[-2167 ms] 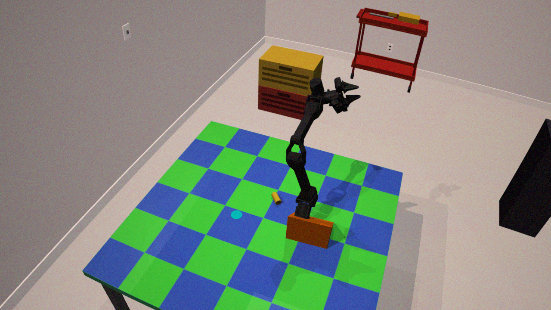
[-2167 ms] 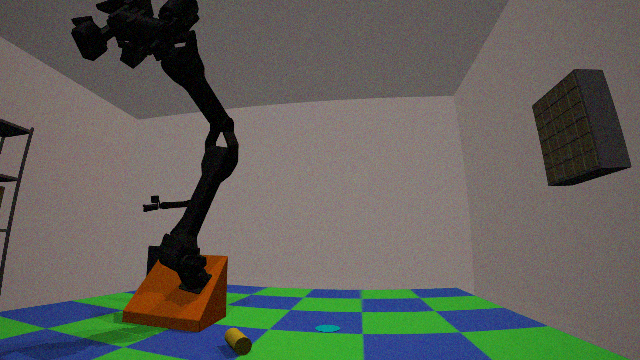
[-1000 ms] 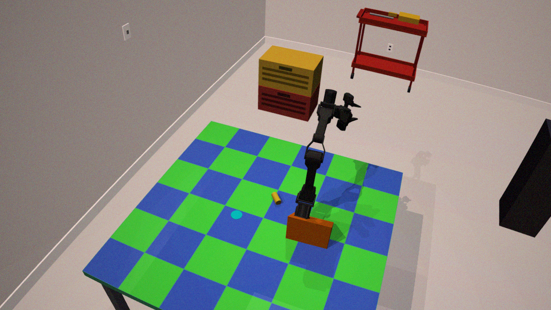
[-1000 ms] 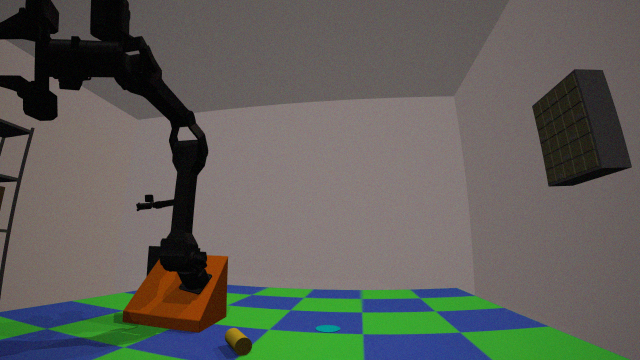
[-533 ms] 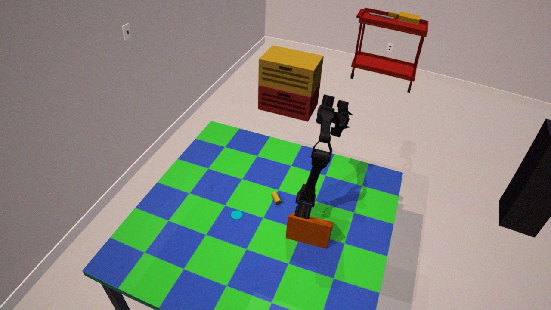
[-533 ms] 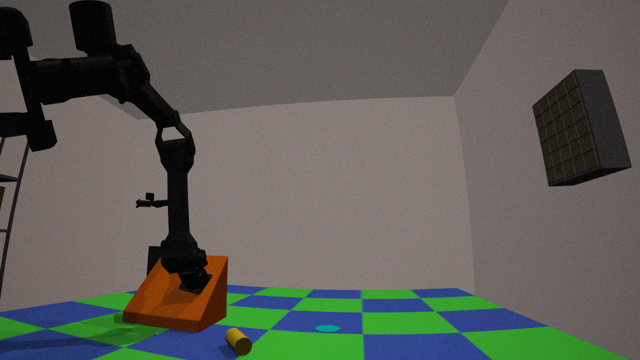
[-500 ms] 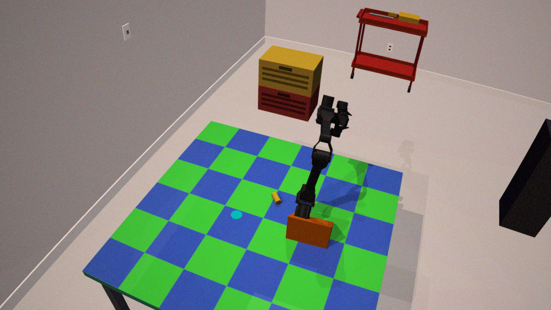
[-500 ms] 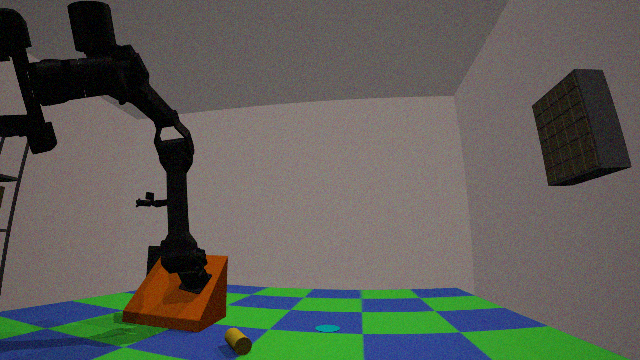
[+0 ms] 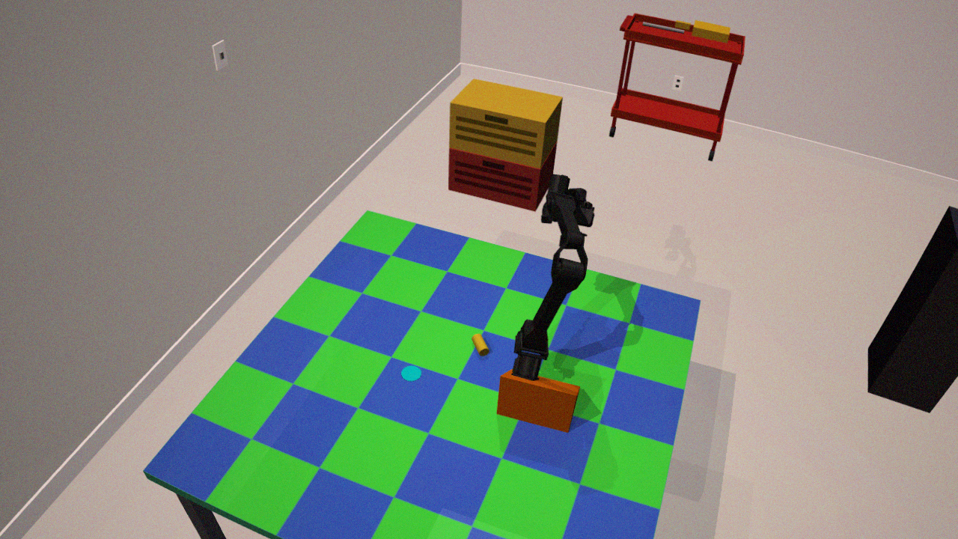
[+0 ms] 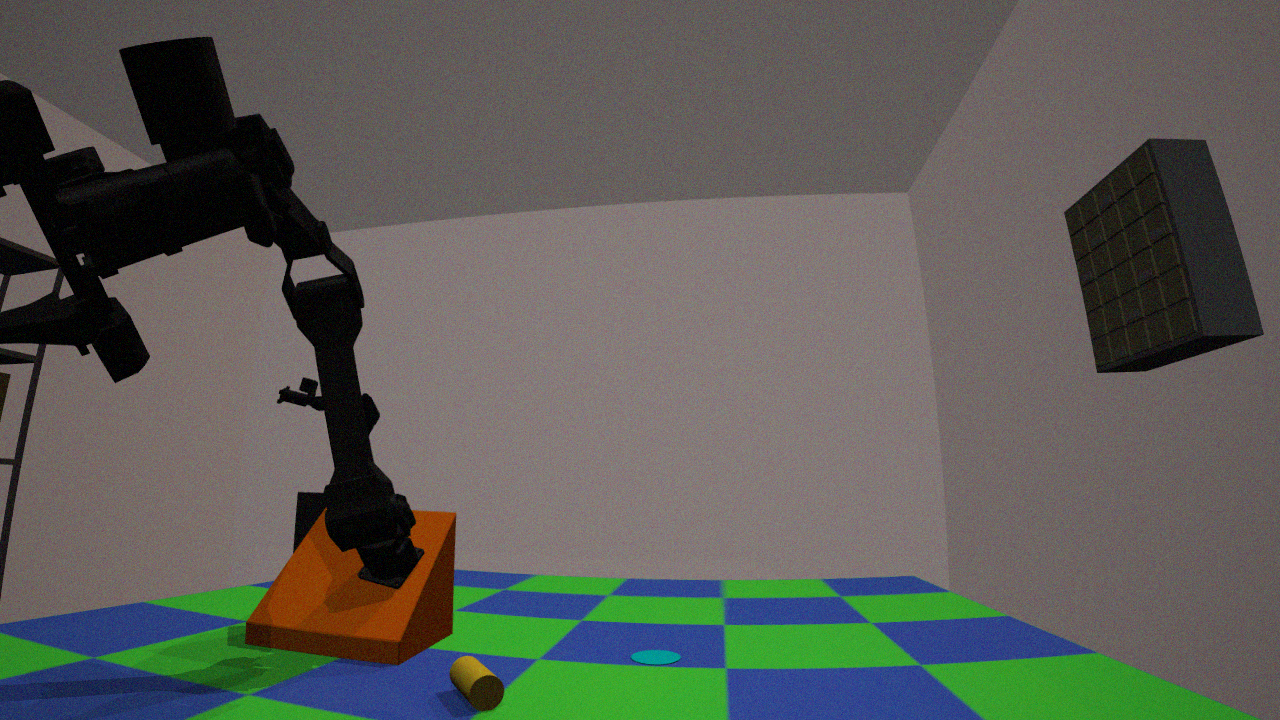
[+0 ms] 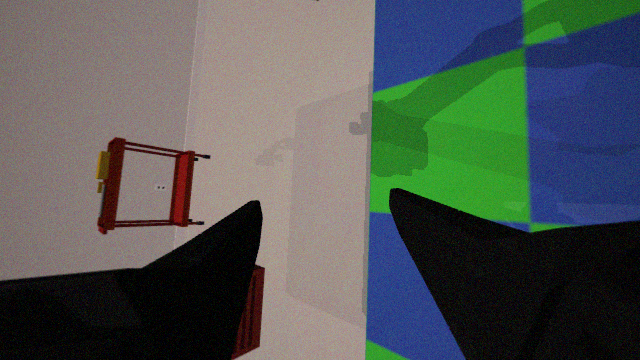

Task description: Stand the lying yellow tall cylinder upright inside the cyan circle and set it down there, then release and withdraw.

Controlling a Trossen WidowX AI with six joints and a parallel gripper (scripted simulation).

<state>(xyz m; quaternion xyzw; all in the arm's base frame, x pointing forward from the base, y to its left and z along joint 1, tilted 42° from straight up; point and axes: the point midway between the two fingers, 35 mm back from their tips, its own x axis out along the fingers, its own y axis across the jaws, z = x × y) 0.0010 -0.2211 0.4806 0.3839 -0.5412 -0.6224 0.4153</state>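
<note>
Right now the yellow tall cylinder is 380 mm to the left of my gripper tip, 270 mm below it and 180 mm ahead of it. Round my gripper tip: cyan circle: 570 mm to the left, 320 mm ahead, 290 mm below.
</note>
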